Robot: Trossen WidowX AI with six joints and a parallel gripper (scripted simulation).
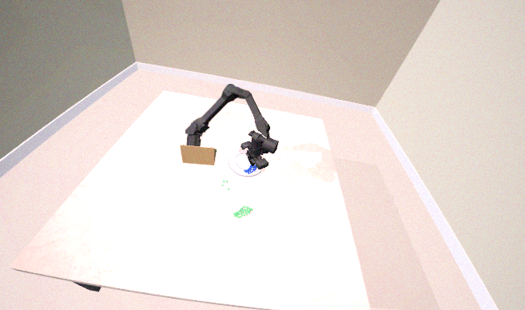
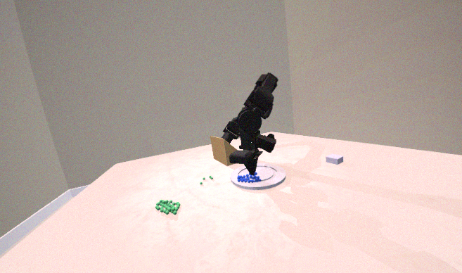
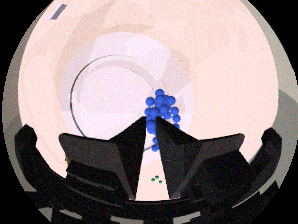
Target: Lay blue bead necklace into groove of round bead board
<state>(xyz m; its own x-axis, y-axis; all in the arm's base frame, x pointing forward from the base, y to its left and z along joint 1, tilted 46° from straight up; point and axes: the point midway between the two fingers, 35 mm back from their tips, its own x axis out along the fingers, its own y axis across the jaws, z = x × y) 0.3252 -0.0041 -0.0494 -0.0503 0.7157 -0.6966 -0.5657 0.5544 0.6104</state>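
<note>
My gripper tip is 4 cm to the right of the round white bead board, 3 cm past it and 2 cm above it. Round my gripper tip: small grey block: 33 cm to the left, 8 cm ahead, 2 cm below.
</note>
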